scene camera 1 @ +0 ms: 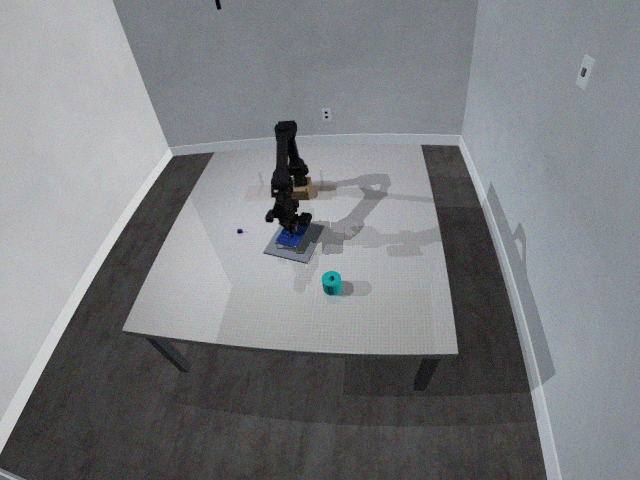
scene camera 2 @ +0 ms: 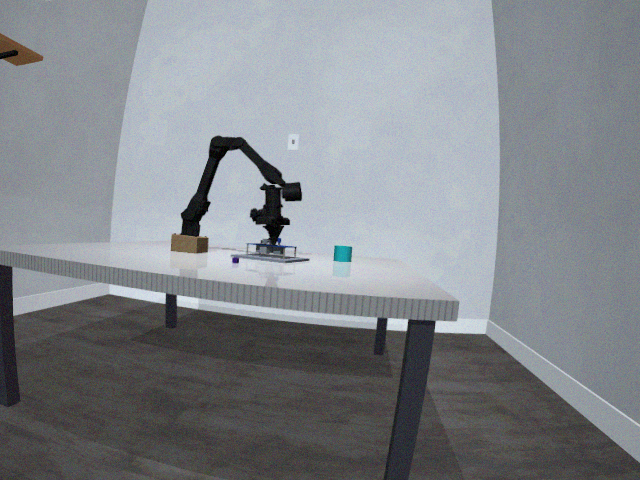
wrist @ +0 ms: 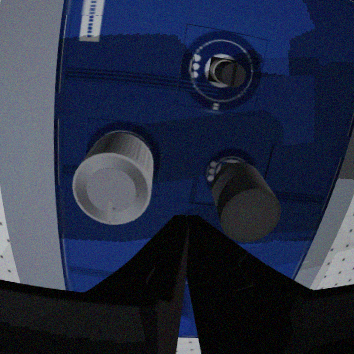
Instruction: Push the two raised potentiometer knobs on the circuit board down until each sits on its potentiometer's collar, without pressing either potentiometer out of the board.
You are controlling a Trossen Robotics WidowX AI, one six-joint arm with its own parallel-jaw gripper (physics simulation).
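Places are measured from the arm's base along level axes (x back, y left, z down), in millimetres.
Pixels of known places: gripper, fingertip midpoint: (scene camera 1: pixel 291 233) (scene camera 2: pixel 273 245) (wrist: pixel 185 226); arm's base at its link origin: (scene camera 1: pixel 300 182) (scene camera 2: pixel 189 235).
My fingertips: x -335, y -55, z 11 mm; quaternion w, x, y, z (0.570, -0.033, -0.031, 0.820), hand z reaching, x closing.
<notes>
For each thing: its middle in the pictures, then the offset to it from my fingertips. "spot": a spot on its surface instead. Level surfaces: height alone.
- blue circuit board at a spot on its surface: (scene camera 1: pixel 290 239) spot: dx -36, dy -5, dz +1 mm
- grey base plate at a spot on its surface: (scene camera 2: pixel 297 259) spot: dx -88, dy -39, dz +42 mm
- wide light-grey knob at the middle of its body: (wrist: pixel 110 190) dx +31, dy -11, dz -21 mm
- narrower dark-grey knob at the middle of its body: (wrist: pixel 243 199) dx +14, dy +20, dz -16 mm
- bare potentiometer shaft at the middle of its body: (wrist: pixel 228 73) dx +47, dy +26, dz -9 mm
- teal cylinder at the middle of its body: (scene camera 1: pixel 331 283) (scene camera 2: pixel 342 253) dx -271, dy +142, dz +20 mm
- table at its surface level: dz +50 mm
- small purple object at the middle of its body: (scene camera 2: pixel 235 260) (scene camera 1: pixel 239 231) dx +103, dy -247, dz +43 mm
The blue circuit board (scene camera 1: pixel 290 239) (wrist: pixel 190 130) stands on thin posts above a grey base plate (scene camera 1: pixel 307 253) (scene camera 2: pixel 297 259). In the wrist view, a wide light-grey knob (wrist: pixel 111 187) stands at the left and a narrower dark-grey knob (wrist: pixel 249 215) at the right. A bare potentiometer shaft (wrist: pixel 227 71) with a white printed ring around it stands farther up the board. My gripper (wrist: pixel 185 226) (scene camera 2: pixel 273 242) is shut and empty, low over the board; in the wrist view its tips show between the two knobs. How high each knob sits on its collar cannot be told.
A teal cylinder (scene camera 1: pixel 331 283) (scene camera 2: pixel 342 253) stands on the table (scene camera 1: pixel 279 320) (scene camera 2: pixel 361 284) near the base plate. A small purple object (scene camera 1: pixel 239 230) (scene camera 2: pixel 235 260) lies on the other side of the plate. A wooden block (scene camera 1: pixel 302 189) (scene camera 2: pixel 189 243) is under the arm's base.
</notes>
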